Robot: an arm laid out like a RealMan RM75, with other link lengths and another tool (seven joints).
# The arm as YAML. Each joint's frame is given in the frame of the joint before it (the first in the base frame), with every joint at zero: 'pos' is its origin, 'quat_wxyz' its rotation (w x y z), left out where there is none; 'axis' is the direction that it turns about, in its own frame. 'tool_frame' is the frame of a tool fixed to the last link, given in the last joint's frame.
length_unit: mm
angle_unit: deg
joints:
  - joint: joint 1
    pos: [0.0, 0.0, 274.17]
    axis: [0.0, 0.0, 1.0]
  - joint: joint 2
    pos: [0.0, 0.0, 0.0]
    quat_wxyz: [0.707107, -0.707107, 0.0, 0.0]
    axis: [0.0, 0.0, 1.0]
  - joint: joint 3
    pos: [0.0, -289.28, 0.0]
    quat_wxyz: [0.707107, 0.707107, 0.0, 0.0]
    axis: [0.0, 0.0, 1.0]
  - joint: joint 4
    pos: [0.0, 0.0, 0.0]
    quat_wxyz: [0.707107, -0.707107, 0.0, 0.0]
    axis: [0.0, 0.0, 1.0]
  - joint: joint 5
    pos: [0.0, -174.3, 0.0]
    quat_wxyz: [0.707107, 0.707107, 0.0, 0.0]
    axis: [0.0, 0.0, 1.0]
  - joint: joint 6
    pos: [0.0, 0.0, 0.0]
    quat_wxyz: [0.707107, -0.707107, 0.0, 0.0]
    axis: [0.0, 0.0, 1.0]
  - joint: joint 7
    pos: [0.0, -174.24, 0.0]
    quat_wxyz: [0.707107, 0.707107, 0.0, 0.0]
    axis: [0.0, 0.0, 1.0]
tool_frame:
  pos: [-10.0, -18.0, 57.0]
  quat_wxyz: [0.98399, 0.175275, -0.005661, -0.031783]
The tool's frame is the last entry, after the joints.
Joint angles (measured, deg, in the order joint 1, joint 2, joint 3, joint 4, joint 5, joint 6, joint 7), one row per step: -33.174, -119.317, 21.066, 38.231, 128.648, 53.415, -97.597; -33.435, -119.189, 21.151, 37.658, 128.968, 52.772, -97.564; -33.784, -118.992, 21.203, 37.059, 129.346, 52.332, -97.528; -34.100, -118.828, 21.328, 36.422, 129.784, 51.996, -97.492; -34.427, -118.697, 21.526, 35.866, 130.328, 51.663, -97.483; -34.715, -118.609, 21.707, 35.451, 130.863, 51.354, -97.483; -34.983, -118.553, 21.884, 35.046, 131.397, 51.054, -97.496; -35.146, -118.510, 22.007, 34.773, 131.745, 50.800, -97.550; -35.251, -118.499, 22.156, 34.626, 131.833, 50.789, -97.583; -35.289, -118.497, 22.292, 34.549, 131.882, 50.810, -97.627; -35.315, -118.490, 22.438, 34.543, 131.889, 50.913, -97.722; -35.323, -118.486, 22.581, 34.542, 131.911, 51.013, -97.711
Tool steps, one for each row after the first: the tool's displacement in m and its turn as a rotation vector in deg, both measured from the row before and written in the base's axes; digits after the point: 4 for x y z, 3 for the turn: -0.0010, 0.0009, -0.0010, -0.177, 0.357, 0.240; -0.0002, 0.0013, -0.0009, -0.304, 0.321, 0.068; 0.0000, 0.0006, -0.0020, -0.510, 0.295, 0.024; 0.0001, 0.0006, -0.0022, -0.596, 0.418, -0.028; 0.0001, 0.0005, -0.0018, -0.519, 0.448, -0.039; 0.0001, 0.0003, -0.0020, -0.529, 0.416, -0.021; -0.0002, 0.0002, -0.0012, -0.304, 0.276, 0.051; 0.0007, 0.0002, -0.0011, -0.247, 0.035, -0.095; 0.0004, -0.0001, -0.0008, -0.188, 0.012, -0.056; 0.0006, 0.0000, -0.0006, -0.162, -0.048, -0.082; 0.0005, -0.0001, -0.0006, -0.185, 0.043, -0.129
